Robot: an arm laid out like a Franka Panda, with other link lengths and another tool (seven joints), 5 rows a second.
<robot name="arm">
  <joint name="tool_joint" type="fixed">
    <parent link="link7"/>
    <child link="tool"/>
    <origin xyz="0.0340 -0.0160 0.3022" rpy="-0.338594 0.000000 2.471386"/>
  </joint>
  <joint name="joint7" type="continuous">
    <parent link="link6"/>
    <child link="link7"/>
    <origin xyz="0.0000 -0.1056 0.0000" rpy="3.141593 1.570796 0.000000"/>
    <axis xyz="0 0 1"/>
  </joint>
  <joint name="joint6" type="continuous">
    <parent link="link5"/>
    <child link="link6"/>
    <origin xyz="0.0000 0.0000 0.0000" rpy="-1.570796 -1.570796 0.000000"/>
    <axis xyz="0 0 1"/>
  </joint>
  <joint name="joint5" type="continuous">
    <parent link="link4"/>
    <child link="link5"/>
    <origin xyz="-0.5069 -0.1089 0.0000" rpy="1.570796 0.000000 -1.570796"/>
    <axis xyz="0 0 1"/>
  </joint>
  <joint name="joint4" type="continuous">
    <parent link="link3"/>
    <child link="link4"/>
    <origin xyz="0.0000 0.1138 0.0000" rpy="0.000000 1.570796 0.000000"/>
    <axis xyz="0 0 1"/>
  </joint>
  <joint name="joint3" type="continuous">
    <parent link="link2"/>
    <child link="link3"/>
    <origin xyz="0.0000 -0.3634 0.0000" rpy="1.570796 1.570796 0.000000"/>
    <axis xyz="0 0 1"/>
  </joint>
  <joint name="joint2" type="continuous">
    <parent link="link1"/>
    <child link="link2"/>
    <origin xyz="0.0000 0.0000 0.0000" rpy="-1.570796 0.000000 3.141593"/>
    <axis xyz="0 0 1"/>
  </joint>
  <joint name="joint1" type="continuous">
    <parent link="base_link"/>
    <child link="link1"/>
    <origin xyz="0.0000 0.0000 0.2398" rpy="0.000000 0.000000 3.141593"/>
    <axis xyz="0 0 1"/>
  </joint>
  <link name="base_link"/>
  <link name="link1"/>
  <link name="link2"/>
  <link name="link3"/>
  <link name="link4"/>
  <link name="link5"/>
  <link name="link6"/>
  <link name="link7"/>
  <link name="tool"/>
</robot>
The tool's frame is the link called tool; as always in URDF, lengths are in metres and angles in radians. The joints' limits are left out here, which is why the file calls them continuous.
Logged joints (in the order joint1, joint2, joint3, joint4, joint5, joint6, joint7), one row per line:
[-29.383, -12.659, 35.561, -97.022, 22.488, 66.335, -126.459]
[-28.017, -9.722, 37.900, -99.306, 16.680, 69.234, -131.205]
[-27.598, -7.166, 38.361, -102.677, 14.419, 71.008, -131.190]
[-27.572, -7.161, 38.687, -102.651, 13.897, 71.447, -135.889]
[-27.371, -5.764, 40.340, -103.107, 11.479, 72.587, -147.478]
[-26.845, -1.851, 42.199, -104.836, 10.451, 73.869, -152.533]
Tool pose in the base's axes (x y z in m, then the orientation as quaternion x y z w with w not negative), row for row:
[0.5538, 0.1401, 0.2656, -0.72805, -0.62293, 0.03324, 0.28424]
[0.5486, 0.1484, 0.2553, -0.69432, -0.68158, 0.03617, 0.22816]
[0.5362, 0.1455, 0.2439, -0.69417, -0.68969, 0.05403, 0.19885]
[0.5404, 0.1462, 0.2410, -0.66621, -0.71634, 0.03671, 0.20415]
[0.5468, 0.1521, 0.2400, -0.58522, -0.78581, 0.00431, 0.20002]
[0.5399, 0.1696, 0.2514, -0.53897, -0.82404, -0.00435, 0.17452]
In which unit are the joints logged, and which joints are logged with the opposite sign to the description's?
The joints are logged in degrees. Opposite sign: joint2.
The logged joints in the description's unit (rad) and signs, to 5 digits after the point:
[-0.51283, 0.22094, 0.62066, -1.69335, 0.39249, 1.15776, -2.20713]
[-0.48899, 0.16968, 0.66148, -1.73322, 0.29112, 1.20836, -2.28996]
[-0.48168, 0.12507, 0.66953, -1.79205, 0.25166, 1.23932, -2.28970]
[-0.48122, 0.12498, 0.67522, -1.79160, 0.24255, 1.24699, -2.37171]
[-0.47771, 0.10060, 0.70407, -1.79956, 0.20035, 1.26688, -2.57398]
[-0.46853, 0.03231, 0.73651, -1.82973, 0.18240, 1.28926, -2.66220]

